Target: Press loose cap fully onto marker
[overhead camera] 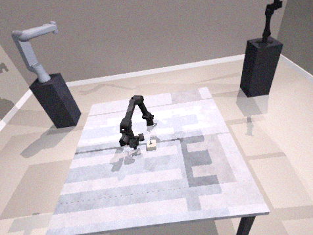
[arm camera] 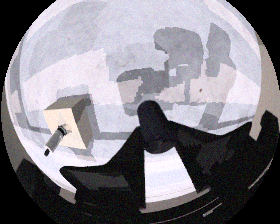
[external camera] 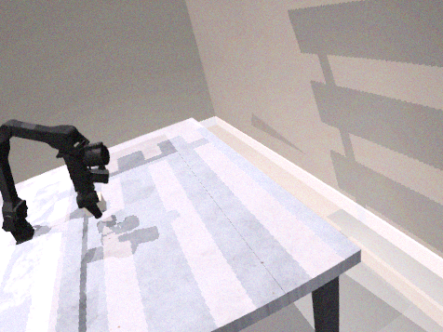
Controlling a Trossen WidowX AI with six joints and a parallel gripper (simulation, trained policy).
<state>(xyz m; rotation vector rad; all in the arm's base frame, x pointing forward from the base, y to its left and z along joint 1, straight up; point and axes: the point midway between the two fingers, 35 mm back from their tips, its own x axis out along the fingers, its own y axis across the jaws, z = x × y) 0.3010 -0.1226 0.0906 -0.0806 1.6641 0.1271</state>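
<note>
My gripper tip is now 20 mm past the pale holder block, 130 mm to the right of it and 40 mm above it. Also, from my gripper tip: dark cap 10 mm ahead.
</note>
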